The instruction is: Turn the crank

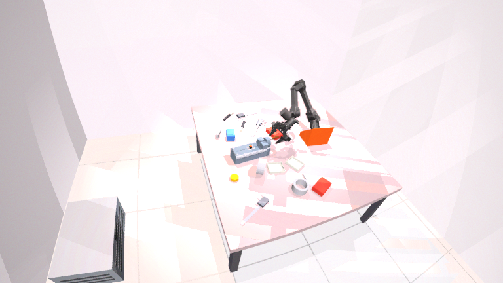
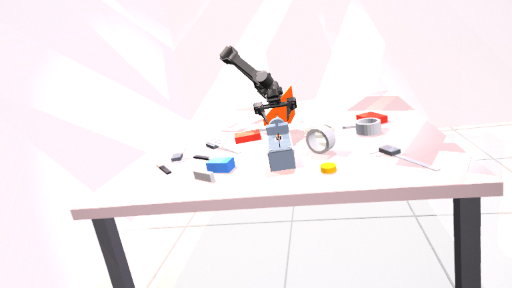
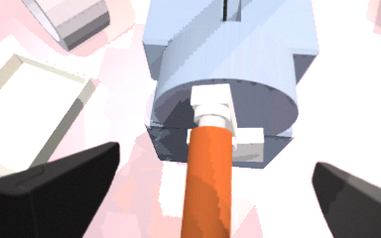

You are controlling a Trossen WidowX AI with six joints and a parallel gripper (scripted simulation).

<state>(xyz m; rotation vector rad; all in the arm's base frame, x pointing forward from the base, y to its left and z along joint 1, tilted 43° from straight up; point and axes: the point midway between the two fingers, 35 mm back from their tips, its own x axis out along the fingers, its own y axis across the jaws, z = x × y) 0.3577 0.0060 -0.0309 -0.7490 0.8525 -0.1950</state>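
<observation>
The orange handle is 20 mm behind my gripper tip and 20 mm above it. Round my gripper tip: red pointer: 160 mm ahead, 20 mm to the left, 20 mm below; yellow disc: 320 mm ahead, 190 mm to the left, 90 mm below; blue block: 230 mm ahead, 200 mm to the right, 80 mm below.
</observation>
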